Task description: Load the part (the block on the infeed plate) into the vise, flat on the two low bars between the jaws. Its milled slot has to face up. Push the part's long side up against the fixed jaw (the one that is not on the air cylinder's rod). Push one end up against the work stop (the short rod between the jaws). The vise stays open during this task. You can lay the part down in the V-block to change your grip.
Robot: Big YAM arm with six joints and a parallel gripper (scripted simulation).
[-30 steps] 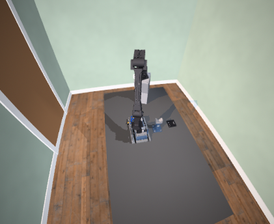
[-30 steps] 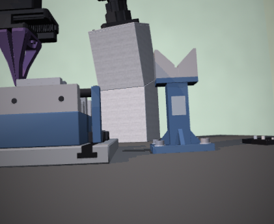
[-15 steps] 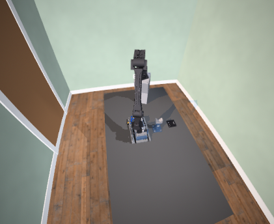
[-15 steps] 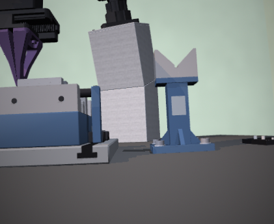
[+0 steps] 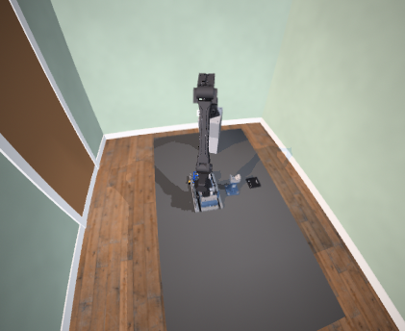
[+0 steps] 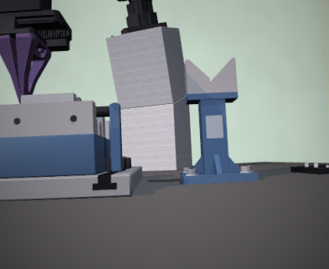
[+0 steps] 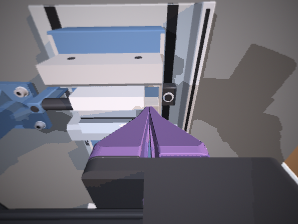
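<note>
Now: hand 10 mm short of the part, 30 mm to the right of it and 10 mm above it. Also, from my hand: dark work stop rod (20 mm ahead, 80 mm to the left, 20 mm below); then moving jaw (30 mm behind, 40 mm to the left, 30 mm below); then fixed jaw (40 mm ahead, 30 mm to the left, 30 mm below).
</note>
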